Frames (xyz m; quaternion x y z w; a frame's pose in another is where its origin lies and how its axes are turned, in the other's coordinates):
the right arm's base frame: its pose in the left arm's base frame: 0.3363 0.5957 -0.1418 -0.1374 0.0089 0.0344 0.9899
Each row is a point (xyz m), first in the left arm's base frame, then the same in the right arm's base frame.
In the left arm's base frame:
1: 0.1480 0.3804 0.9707
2: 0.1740 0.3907 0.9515
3: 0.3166 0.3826 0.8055
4: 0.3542 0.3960 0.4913
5: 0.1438 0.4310 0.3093
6: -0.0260 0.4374 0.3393
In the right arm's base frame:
1: -0.2321 -0.4953 1.0101
2: -0.2049 -0.4820 0.9946
3: -0.0593 -0.4603 0.8531
4: -0.0124 -0.3648 0.5548
5: -0.2150 -0.2669 0.3875
6: -0.3848 -0.2570 0.4167

